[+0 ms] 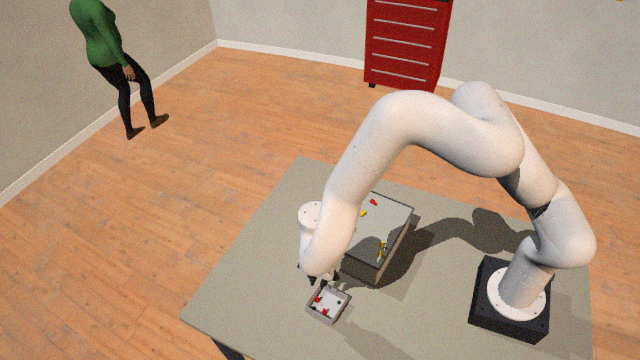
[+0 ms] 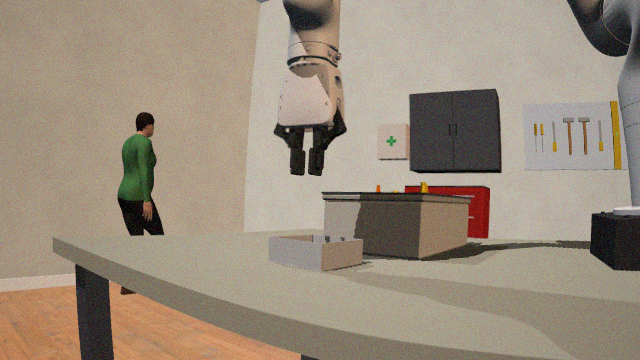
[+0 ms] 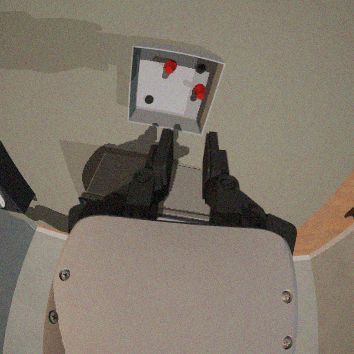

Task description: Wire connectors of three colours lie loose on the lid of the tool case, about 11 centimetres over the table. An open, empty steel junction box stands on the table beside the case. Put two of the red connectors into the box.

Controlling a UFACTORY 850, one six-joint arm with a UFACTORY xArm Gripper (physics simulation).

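Observation:
Two red connectors lie apart inside the steel junction box: one red connector (image 1: 317, 299) (image 3: 170, 66) and another red connector (image 1: 325, 311) (image 3: 199, 91). The junction box (image 1: 320, 318) (image 2: 295, 254) (image 3: 167, 124) stands on the table beside the tool case (image 1: 358, 269) (image 2: 389, 225). On the case's lid lie a red connector (image 1: 373, 202), a yellow connector (image 1: 363, 213) and more yellow ones near the front corner; the arm hides part of the lid. My gripper (image 1: 318, 283) (image 2: 307, 174) (image 3: 188, 145) is partly open with nothing between its fingers, high above the table by the box.
The arm's black base (image 1: 510, 327) (image 2: 615, 242) stands on the table (image 1: 260, 280) (image 2: 200, 270) to the right. A person in green (image 1: 102, 40) (image 2: 137, 170) stands on the floor beyond the table. A red drawer cabinet (image 1: 407, 45) (image 2: 481, 210) stands by the wall.

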